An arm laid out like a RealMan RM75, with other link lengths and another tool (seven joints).
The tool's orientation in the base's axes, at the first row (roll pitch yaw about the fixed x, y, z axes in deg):
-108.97 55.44 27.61
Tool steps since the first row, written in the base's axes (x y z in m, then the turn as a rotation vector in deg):
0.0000 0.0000 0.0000 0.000 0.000 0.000
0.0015 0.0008 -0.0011 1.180 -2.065 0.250
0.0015 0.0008 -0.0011 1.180 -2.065 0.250
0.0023 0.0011 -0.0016 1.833 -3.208 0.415
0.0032 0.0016 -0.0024 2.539 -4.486 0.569
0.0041 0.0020 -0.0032 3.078 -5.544 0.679
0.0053 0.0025 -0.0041 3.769 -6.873 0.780
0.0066 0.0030 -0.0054 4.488 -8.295 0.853
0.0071 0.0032 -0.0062 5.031 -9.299 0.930
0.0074 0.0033 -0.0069 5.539 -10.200 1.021
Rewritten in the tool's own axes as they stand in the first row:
0.0000 0.0000 0.0000 0.000 0.000 0.000
0.0019 -0.0007 -0.0002 -0.156 0.569 -2.317
0.0019 -0.0007 -0.0002 -0.156 0.569 -2.317
0.0028 -0.0011 -0.0005 -0.264 0.871 -3.605
0.0040 -0.0015 -0.0006 -0.372 1.236 -5.023
0.0052 -0.0018 -0.0008 -0.469 1.573 -6.162
0.0067 -0.0023 -0.0010 -0.555 2.009 -7.597
0.0086 -0.0026 -0.0013 -0.627 2.505 -9.111
0.0095 -0.0026 -0.0014 -0.682 2.822 -10.209
0.0103 -0.0024 -0.0014 -0.738 3.084 -11.212

